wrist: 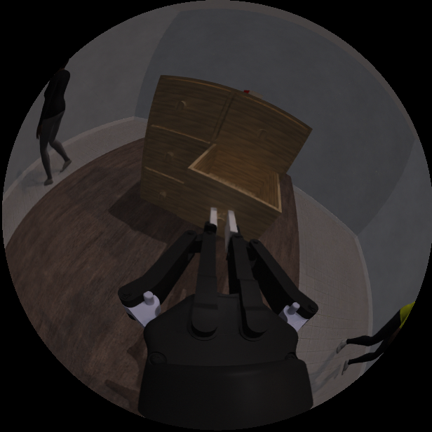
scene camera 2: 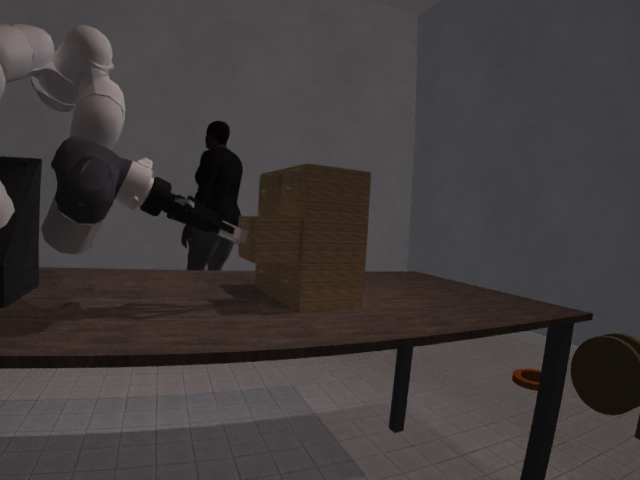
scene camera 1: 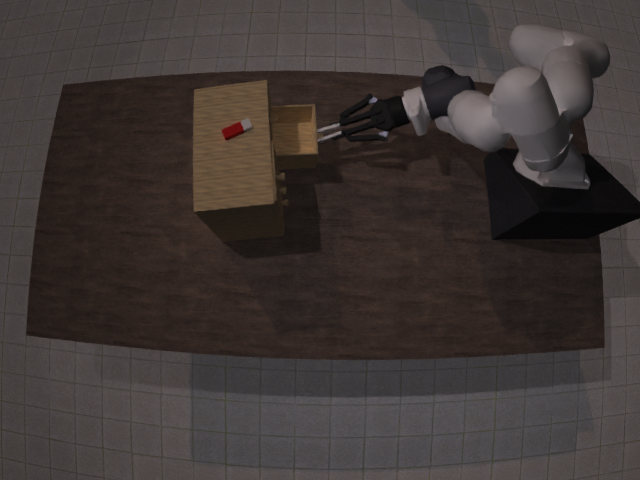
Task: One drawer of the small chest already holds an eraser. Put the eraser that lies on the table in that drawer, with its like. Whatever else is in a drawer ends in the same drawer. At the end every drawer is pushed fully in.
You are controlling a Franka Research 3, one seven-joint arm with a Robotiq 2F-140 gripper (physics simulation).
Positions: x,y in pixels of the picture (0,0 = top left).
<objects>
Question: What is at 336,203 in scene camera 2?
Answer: A wooden chest.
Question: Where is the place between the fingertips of the gripper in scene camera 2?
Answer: At 243,238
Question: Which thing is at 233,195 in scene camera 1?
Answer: A wooden chest.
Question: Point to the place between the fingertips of the gripper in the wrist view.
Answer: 220,217
</objects>
